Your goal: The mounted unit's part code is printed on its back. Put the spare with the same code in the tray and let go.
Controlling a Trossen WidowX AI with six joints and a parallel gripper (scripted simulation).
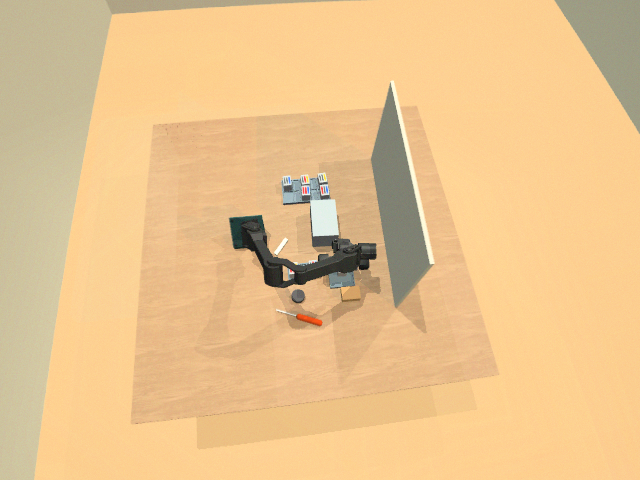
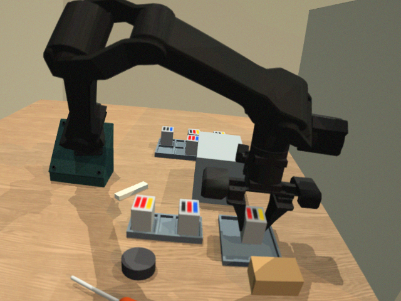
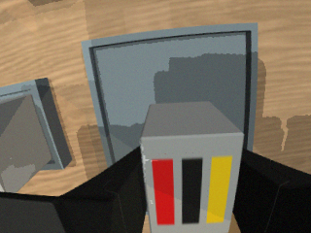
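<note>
Right now my gripper tip is 20 mm above the grey tray. The rest, counted from my gripper tip: orange block 100 mm to the right, 10 mm below, 10 mm ahead; mounted unit 210 mm to the left, 30 mm behind, 30 mm above; black puck 180 mm behind, 70 mm to the right, 10 mm below.
</note>
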